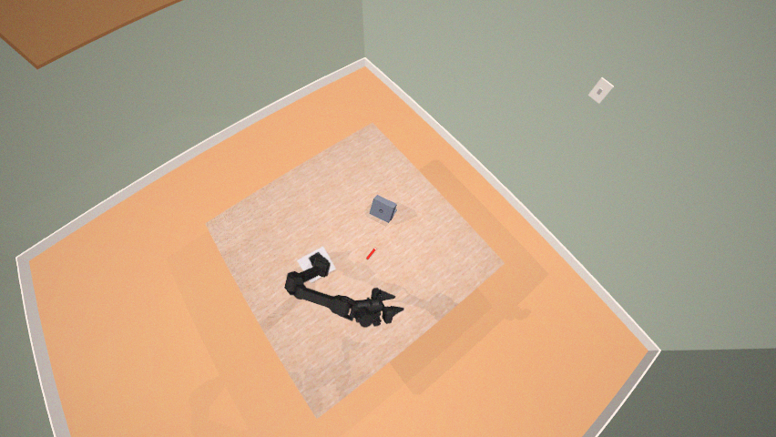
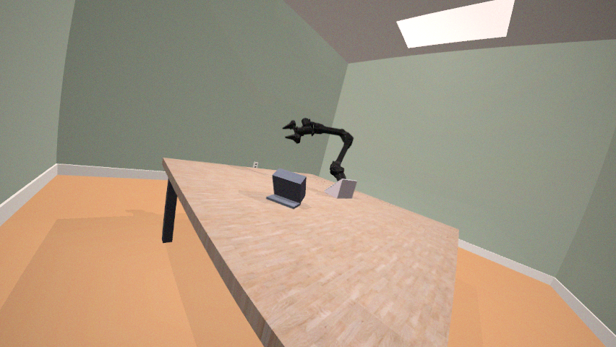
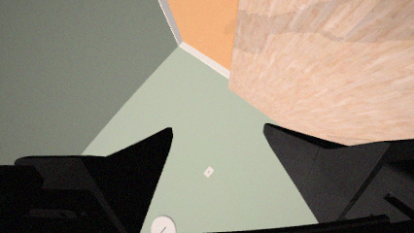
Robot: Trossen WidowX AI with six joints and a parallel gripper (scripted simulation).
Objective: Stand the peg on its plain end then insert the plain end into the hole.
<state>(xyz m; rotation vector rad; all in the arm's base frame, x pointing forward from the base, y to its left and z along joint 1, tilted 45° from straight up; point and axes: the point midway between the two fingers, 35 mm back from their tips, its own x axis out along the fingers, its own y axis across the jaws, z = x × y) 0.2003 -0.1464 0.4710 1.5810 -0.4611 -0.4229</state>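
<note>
The peg lies 35 cm to the left of my gripper tip, 31 cm below it and 7 cm ahead of it. Round my gripper tip: flat foot plate (53 cm to the left, 31 cm below, 27 cm ahead); then panel (52 cm to the left, 25 cm ahead, 24 cm below).
</note>
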